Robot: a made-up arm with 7 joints.
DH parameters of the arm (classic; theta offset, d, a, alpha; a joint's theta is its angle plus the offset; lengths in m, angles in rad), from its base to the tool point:
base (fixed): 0 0 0 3.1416
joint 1: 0 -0.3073 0 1.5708
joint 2: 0 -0.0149 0 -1.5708
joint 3: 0 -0.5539 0 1.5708
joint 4: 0 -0.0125 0 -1.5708
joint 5: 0 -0.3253 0 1.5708
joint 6: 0 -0.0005 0 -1.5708
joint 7: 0 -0.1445 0 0
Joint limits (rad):
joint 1: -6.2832..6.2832
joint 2: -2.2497..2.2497
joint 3: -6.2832..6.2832
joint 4: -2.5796..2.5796
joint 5: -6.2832..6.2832
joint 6: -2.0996..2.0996
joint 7: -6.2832..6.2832
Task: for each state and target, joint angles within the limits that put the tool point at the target. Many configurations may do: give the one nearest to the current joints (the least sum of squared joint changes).
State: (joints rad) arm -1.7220 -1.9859 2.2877 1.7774 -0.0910 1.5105 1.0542
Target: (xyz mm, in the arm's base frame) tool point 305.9 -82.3 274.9
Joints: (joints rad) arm -2.1603 -1.5673 1.8903 2.2110 -0.2993 1.4392 1.0542
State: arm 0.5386 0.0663 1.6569 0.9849 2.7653 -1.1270 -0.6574
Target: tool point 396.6 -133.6 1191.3
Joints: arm -0.0932 0.3684 1.5513 0.1573 2.6568 -0.7816 -0.6574
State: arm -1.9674 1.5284 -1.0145 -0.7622 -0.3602 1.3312 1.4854
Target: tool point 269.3 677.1 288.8
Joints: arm -1.6815 1.8603 -1.2377 -1.7415 -0.4534 1.4203 1.4854
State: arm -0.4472 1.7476 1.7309 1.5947 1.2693 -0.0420 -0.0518
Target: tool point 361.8 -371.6 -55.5
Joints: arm -0.2258 2.1839 1.2731 1.8557 1.2889 -0.1626 -0.0518
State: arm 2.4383 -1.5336 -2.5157 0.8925 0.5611 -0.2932 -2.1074
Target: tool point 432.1 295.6 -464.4
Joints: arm 2.3227 -2.2088 -2.7236 0.8998 0.5823 -0.2998 -2.1074
